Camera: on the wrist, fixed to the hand. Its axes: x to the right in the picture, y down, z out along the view.
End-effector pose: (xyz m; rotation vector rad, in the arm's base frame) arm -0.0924 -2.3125 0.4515 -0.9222 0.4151 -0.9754
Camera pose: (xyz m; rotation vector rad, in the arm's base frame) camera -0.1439 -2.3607 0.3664 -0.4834 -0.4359 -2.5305
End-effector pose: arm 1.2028 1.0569 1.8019 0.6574 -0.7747 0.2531
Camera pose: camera 1.2531 1.1480 1.7646 1.4689 0.2857 -0.9038
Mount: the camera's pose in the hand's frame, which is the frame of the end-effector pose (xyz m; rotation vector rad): 0.0062 0.0313 -0.1058 0.5088 0.3244 -1.5786
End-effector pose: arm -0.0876 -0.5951 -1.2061 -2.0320 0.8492 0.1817
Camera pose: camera -0.1225 -0.6929 -1.1683 -1.6906 -0.6452 -1.1206
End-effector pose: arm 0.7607 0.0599 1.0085 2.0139 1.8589 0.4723
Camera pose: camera 0.7385 0.0676 1.1165 -0.0925 -3.0964 0.1867
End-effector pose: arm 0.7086 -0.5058 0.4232 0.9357 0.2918 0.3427
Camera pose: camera 0.6681 -0.4088 0.3890 0.8717 1.3296 -1.0918
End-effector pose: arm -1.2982 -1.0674 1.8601 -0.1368 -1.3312 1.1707
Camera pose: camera -1.2334 -0.9933 1.8098 0.9090 -0.4639 0.0447
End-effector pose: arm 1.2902 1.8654 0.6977 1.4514 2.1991 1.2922
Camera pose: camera 1.2454 1.8163 0.7860 -0.6694 2.7244 0.3473
